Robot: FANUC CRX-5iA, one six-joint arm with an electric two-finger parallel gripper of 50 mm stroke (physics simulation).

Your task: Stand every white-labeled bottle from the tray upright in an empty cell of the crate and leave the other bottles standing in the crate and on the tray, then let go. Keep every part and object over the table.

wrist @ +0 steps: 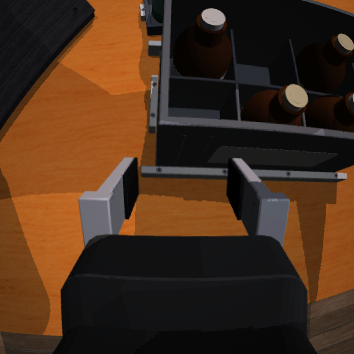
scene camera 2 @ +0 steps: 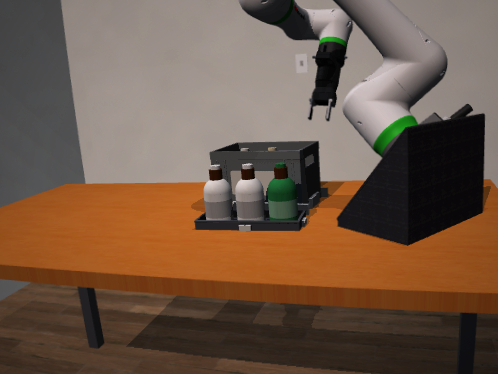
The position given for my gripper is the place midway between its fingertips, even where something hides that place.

Note:
I see my gripper point(scene camera 2: 318, 119), a white bottle point(scene camera 2: 217, 192), a white bottle point(scene camera 2: 249, 192) and a green bottle point(scene camera 2: 282, 193).
My gripper is seen too in the wrist view point(wrist: 182, 176).

